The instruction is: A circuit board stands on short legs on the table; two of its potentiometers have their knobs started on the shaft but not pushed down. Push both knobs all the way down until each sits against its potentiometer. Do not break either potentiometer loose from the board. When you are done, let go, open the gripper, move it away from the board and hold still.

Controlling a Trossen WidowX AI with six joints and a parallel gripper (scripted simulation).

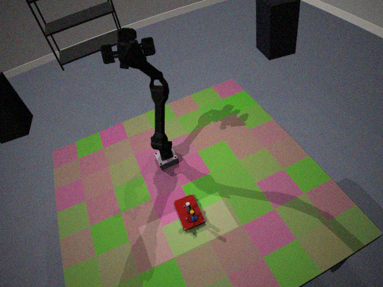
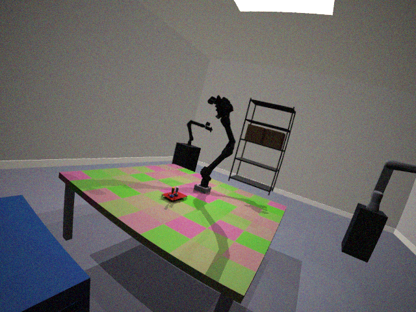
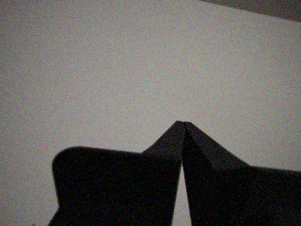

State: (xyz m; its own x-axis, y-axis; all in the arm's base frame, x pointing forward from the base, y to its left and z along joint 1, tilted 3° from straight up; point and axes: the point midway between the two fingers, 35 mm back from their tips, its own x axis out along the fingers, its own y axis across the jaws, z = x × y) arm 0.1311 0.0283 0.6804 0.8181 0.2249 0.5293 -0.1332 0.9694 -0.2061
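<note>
The white-topped knob lies 220 mm ahead of my gripper tip, 20 mm to the left of it and 680 mm below it. Also, from my gripper tip: blue potentiometer: 260 mm ahead, 30 mm to the left, 690 mm below; orange-topped knob: 260 mm ahead, 30 mm to the left, 680 mm below.
</note>
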